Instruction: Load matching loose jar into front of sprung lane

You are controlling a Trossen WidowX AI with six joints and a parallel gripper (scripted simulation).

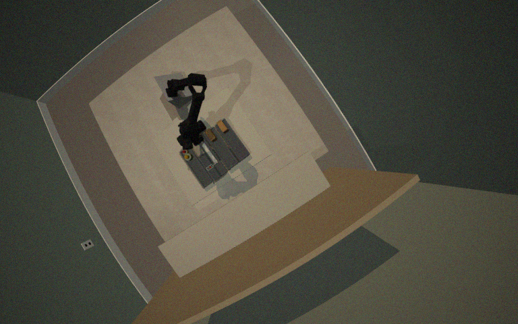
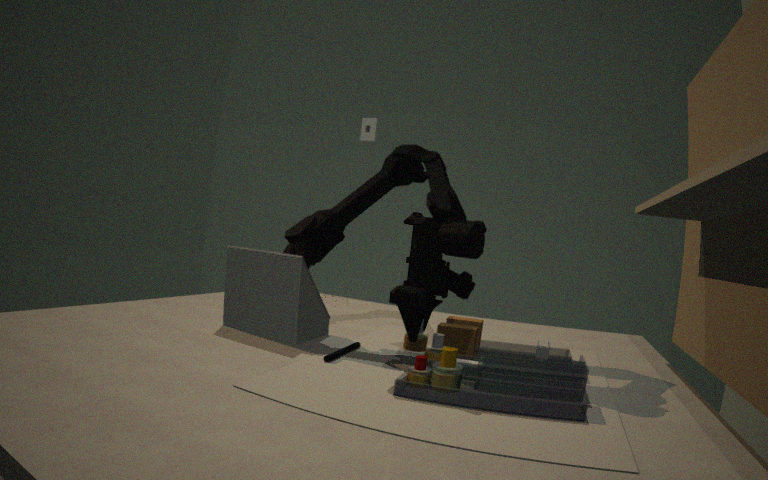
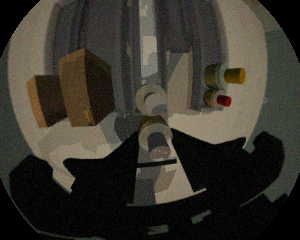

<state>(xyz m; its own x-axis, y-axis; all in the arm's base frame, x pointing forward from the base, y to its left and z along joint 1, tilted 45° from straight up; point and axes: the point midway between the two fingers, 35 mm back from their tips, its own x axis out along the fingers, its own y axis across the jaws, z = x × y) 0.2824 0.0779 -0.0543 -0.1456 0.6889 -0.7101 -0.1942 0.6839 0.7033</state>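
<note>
The black pen lies 130 mm behind my gripper tip, 30 mm to the right of it and 50 mm below it. Also, from my gripper tip: shelf (540 mm ahead, 100 mm to the left, 310 mm above); then pusher plate (150 mm ahead).
</note>
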